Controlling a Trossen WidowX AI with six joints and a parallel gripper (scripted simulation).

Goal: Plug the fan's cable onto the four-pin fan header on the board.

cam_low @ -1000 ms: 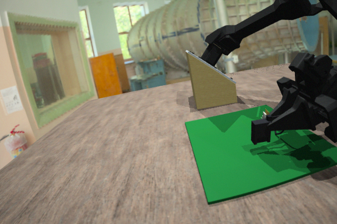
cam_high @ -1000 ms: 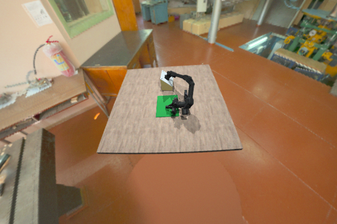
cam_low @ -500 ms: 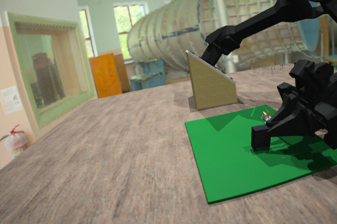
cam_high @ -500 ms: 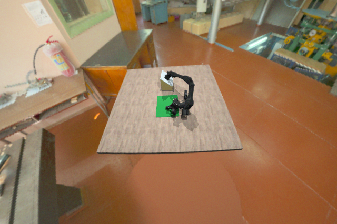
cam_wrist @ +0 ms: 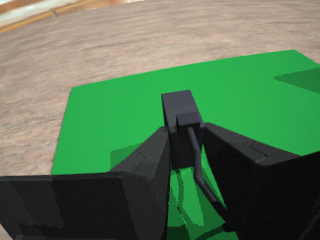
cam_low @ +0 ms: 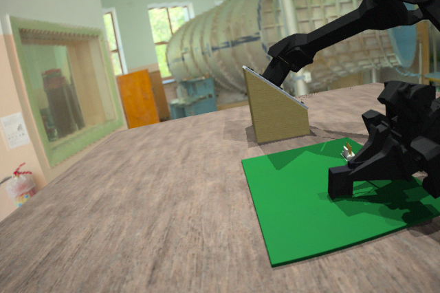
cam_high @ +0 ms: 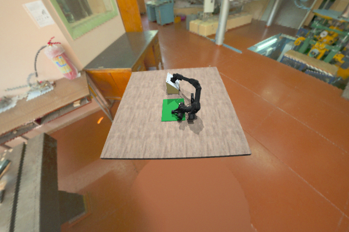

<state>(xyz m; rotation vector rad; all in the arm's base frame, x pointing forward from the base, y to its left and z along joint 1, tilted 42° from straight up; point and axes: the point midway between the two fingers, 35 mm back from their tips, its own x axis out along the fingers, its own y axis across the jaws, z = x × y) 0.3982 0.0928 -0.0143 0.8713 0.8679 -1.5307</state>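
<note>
Now: the fan plug 10 mm to the right of my gripper tip and 10 mm below it. Round my gripper tip: green board (60 mm behind, 10 mm to the right, 50 mm below); then black fan (120 mm behind, 190 mm to the left, 20 mm above); then fan header (120 mm behind, 60 mm to the left, 30 mm below).
</note>
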